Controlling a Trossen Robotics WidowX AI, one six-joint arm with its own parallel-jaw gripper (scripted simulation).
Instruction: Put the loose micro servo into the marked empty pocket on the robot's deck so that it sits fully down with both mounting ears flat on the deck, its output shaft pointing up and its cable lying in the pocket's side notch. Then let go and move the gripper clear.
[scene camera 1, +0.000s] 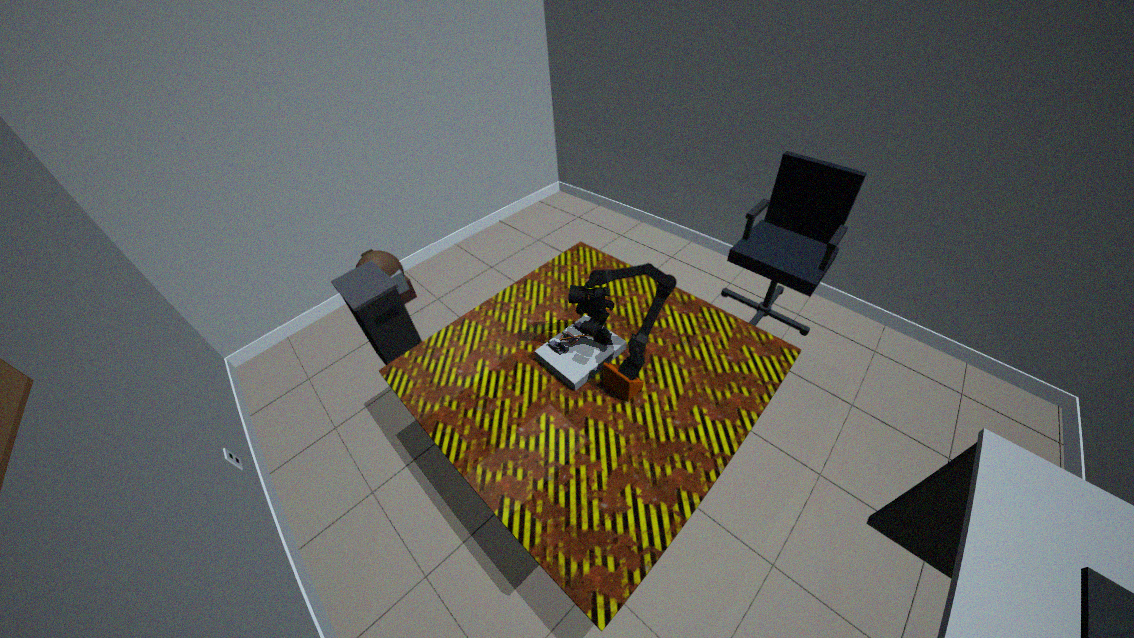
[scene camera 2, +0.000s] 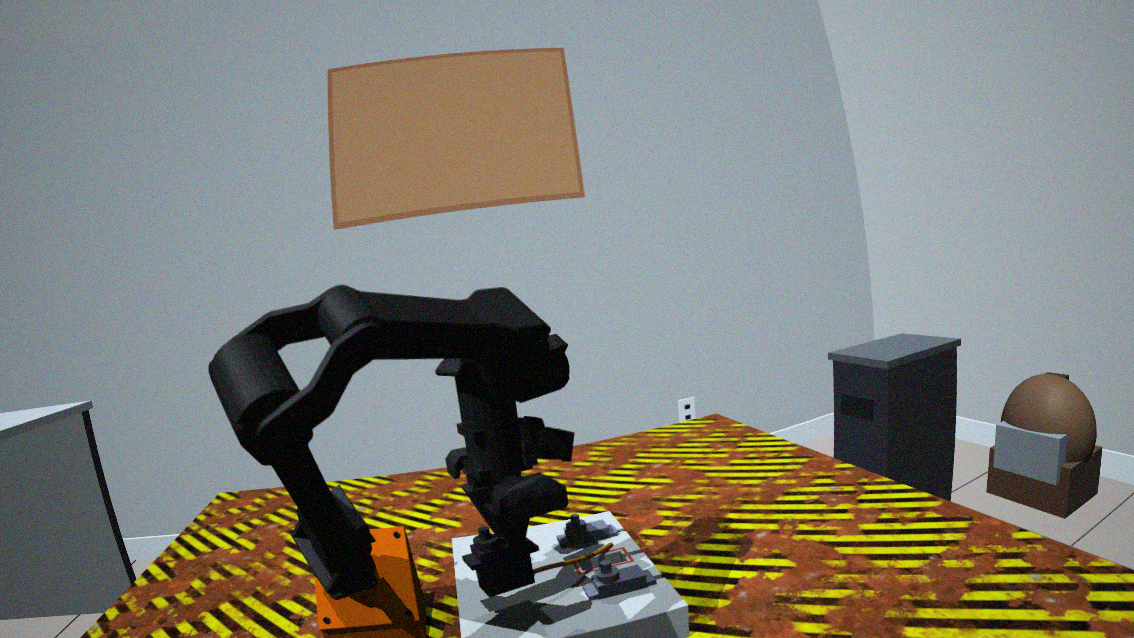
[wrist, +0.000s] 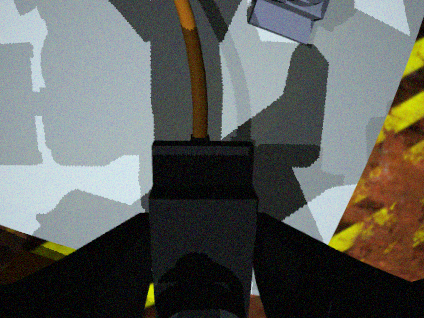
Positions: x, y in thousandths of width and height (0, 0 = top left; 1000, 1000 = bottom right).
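There is a white deck (scene camera 1: 513, 567), and I find the deck again in the wrist view (wrist: 218, 291). A micro servo (scene camera 2: 440, 894) is here as well; the wrist view (wrist: 478, 653) has the servo too. As for my gripper (scene camera 2: 451, 858), I see it both in scene camera 1 (scene camera 1: 528, 520) and in the wrist view (wrist: 478, 715).
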